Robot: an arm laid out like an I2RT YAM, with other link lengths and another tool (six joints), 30 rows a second.
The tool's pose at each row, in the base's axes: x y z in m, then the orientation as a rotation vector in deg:
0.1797 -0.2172 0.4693 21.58 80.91 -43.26
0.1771 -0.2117 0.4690 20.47 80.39 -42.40
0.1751 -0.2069 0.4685 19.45 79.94 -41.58
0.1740 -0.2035 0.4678 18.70 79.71 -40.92
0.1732 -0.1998 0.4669 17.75 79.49 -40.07
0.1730 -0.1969 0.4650 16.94 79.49 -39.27
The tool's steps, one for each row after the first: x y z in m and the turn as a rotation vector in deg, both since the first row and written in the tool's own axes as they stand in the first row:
-0.0010 0.0023 -0.0056 -1.10 -0.89 0.17
-0.0017 0.0045 -0.0103 -2.14 -1.67 0.34
-0.0018 0.0063 -0.0134 -2.96 -2.16 0.47
-0.0018 0.0086 -0.0165 -4.03 -2.71 0.62
-0.0007 0.0109 -0.0189 -5.03 -3.00 0.74

